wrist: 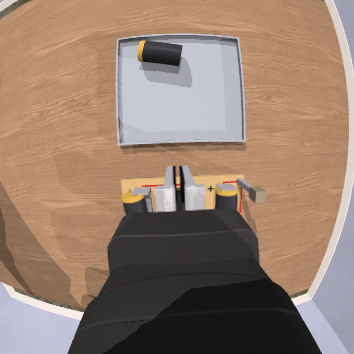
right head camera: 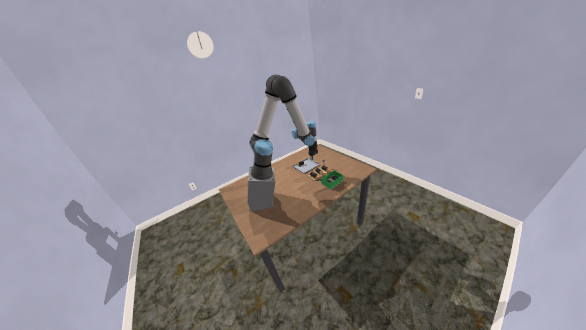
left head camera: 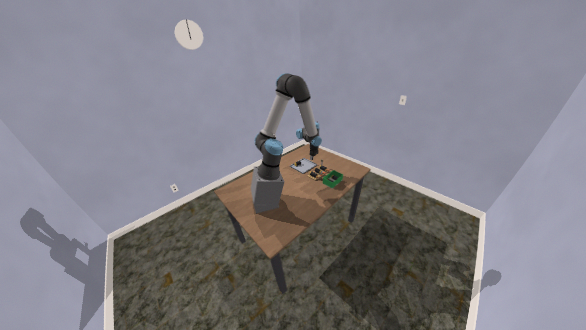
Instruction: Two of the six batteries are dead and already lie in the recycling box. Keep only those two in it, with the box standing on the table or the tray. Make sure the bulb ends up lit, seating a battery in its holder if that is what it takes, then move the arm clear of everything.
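Frame: origin at the arm's base, x ahead, y left, z up, level; centimetres.
Where they show: gripper, between the fingertips: [wrist: 177, 177] [right head camera: 312, 159] [left head camera: 311, 159]; arm's base, origin of its link: [right head camera: 261, 173] [left head camera: 268, 173].
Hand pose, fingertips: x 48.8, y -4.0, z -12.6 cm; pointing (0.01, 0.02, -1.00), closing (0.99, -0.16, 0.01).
Each offset is from my fingertips to the top centre of the thing. "pt": to the spot under its first point.
My gripper [left head camera: 313, 158] [right head camera: 311, 158] [wrist: 177, 177] is shut, with its fingers together above the tan holder board @(pt dx +4.2, dy -4.5, dz -11.6 cm) [wrist: 206, 181]. I see no battery held between them. A black battery with a yellow end @(dx -7.4, dy -6.4, dz -7.6 cm) [wrist: 134, 201] is at the board's left in the wrist view and another @(dx +6.4, dy -8.5, dz -8.0 cm) [wrist: 226, 199] at its right. The fingers hide the board's middle in that view; both head views show a middle battery @(dx -0.2, dy -7.4, dz -7.8 cm) [left head camera: 317, 170] [right head camera: 318, 171]. The green recycling box @(dx -3.9, dy -23.6, dz -6.6 cm) [left head camera: 330, 184] [right head camera: 327, 184] stands on the table with dark batteries [left head camera: 334, 177] [right head camera: 330, 179] inside. I cannot make out a lit bulb.
A grey tray @(dx +3.2, dy +11.3, dz -11.4 cm) [left head camera: 306, 169] [right head camera: 307, 168] [wrist: 210, 115] lies beyond the board, with one battery @(dx +1.1, dy +16.7, dz -8.8 cm) [left head camera: 298, 163] [right head camera: 301, 163] [wrist: 162, 53] on its side in it. A thin arm with a dull tan block @(pt dx +9.2, dy -5.0, dz -3.4 cm) [wrist: 257, 194] juts from the board's right end in the wrist view.
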